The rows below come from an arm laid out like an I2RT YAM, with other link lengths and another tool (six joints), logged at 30 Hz.
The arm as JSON. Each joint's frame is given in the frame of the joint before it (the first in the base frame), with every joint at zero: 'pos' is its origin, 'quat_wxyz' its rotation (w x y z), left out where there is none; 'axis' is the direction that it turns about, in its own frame. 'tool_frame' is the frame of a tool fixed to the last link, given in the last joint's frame.
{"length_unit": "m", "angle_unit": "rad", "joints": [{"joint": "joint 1", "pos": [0.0, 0.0, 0.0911], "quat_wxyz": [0.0, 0.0, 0.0, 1.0], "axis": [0.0, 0.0, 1.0]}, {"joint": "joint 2", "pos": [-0.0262, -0.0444, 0.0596], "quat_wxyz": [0.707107, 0.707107, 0.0, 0.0], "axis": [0.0, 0.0, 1.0]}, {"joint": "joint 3", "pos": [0.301, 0.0, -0.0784], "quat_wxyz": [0.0, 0.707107, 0.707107, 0.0], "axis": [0.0, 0.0, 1.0]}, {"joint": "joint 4", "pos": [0.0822, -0.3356, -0.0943], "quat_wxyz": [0.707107, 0.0, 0.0, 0.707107], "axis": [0.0, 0.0, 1.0]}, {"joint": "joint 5", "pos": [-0.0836, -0.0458, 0.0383], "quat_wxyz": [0.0, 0.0, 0.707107, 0.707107], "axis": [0.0, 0.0, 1.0]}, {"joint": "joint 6", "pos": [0.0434, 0.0, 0.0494], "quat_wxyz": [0.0, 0.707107, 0.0, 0.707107], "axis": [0.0, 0.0, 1.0]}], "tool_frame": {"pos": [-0.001, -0.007, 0.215], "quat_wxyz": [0.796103, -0.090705, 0.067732, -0.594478]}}
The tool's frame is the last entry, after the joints.
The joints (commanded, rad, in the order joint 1, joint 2, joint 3, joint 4, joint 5, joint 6), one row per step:
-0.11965, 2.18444, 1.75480, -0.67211, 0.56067, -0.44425
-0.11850, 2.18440, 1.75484, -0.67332, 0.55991, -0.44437
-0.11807, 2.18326, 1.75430, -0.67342, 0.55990, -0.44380
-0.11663, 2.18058, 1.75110, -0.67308, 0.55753, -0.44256
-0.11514, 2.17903, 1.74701, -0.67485, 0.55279, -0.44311
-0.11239, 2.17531, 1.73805, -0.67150, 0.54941, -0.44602
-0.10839, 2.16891, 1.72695, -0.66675, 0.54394, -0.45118
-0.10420, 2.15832, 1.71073, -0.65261, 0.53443, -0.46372
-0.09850, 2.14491, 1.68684, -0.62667, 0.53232, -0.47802
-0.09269, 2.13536, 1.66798, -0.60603, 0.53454, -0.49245
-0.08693, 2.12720, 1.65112, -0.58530, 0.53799, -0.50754
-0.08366, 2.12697, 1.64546, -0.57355, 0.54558, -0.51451
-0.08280, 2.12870, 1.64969, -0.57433, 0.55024, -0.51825
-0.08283, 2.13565, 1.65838, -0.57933, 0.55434, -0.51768
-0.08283, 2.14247, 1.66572, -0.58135, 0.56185, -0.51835
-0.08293, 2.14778, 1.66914, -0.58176, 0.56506, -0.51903
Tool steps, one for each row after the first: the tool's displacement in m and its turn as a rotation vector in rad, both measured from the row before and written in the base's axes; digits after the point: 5 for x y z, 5 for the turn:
-0.00001, 0.00095, -0.00022, 0.00077, 0.00111, 0.00158
-0.00002, 0.00030, 0.00047, 0.00013, -0.00082, 0.00000
-0.00025, 0.00152, -0.00004, 0.00252, -0.00078, 0.00157
-0.00098, 0.00216, -0.00177, 0.00453, 0.00410, 0.00404
-0.00092, 0.00271, -0.00181, 0.00229, 0.00317, 0.00648
-0.00062, 0.00398, -0.00117, 0.00320, 0.00229, 0.01038
0.00093, 0.00486, -0.00012, 0.00342, -0.00245, 0.01808
0.00132, 0.00421, 0.00060, -0.00460, -0.00776, 0.01760
0.00083, 0.00339, 0.00032, -0.00817, -0.00323, 0.01571
0.00122, 0.00306, 0.00057, -0.00963, -0.00347, 0.01546
0.00111, 0.00046, 0.00007, -0.00974, -0.00190, 0.00475
0.00086, -0.00050, 0.00139, -0.00559, 0.00070, 0.00133
0.00069, -0.00097, -0.00051, -0.00307, 0.00323, -0.00247
0.00073, -0.00169, -0.00023, -0.00664, 0.00241, -0.00319
0.00029, -0.00078, -0.00144, -0.00285, 0.00291, -0.00117

